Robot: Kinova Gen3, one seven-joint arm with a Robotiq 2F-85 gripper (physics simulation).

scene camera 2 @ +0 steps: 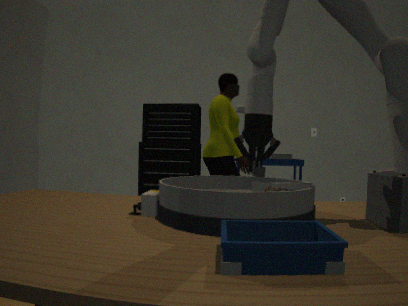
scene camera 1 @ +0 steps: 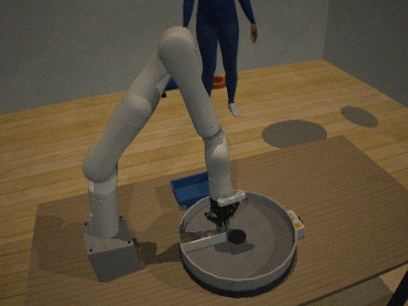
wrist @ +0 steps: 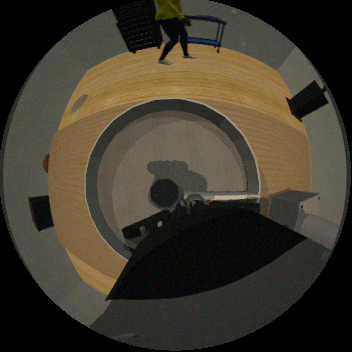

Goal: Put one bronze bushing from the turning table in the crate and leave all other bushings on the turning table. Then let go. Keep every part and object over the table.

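Places are measured from the arm's base along level axes (x back, y right, z up), in metres.
Pixels of known places: gripper, between the fingertips: [scene camera 2: 254, 174] [scene camera 1: 223, 227] [wrist: 186, 204]; arm's base, origin of its link: [scene camera 1: 106, 229] [wrist: 305, 227].
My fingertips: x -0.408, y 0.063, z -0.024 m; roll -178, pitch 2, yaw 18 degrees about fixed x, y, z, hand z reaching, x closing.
Note:
Ahead of a thing's pixels: the offset from my fingertips to its top centre. "spot": to the spot under its first point. Level surfaces: height alone.
The round grey turning table [scene camera 1: 267, 220] [scene camera 2: 200, 199] [wrist: 145, 137] has a raised rim. My gripper [scene camera 1: 225, 224] [scene camera 2: 257, 163] [wrist: 186, 204] is above it, near the dark centre hub, and is shut on a grey bushing [scene camera 2: 258, 171] [wrist: 196, 199], held upright above rim height in the second scene view. Bronze bushings [scene camera 1: 185, 237] [scene camera 2: 270, 189] lie beside the pale divider {spot: dx +0.072, dy +0.020, dz -0.044 m} [scene camera 1: 205, 243] [wrist: 230, 196], near the rim; the gripper mostly hides them in the wrist view. The blue crate {dx +0.051, dy -0.325, dz -0.068 m} [scene camera 1: 194, 194] [scene camera 2: 282, 257] stands outside the turning table, with no bushing visible in it.
The dark round hub {dx -0.048, dy +0.003, dz -0.057 m} [scene camera 1: 236, 236] [wrist: 165, 192] stands at the divider's inner end. A white box with a yellow mark {spot: dx -0.280, dy +0.005, dz -0.060 m} [scene camera 1: 296, 224] [scene camera 2: 150, 203] adjoins the rim. The robot's grey base [scene camera 1: 112, 252] [scene camera 2: 387, 202] [wrist: 292, 205] stands on the wooden table {dz -0.118 m} [scene camera 1: 340, 200]. People stand beyond the table.

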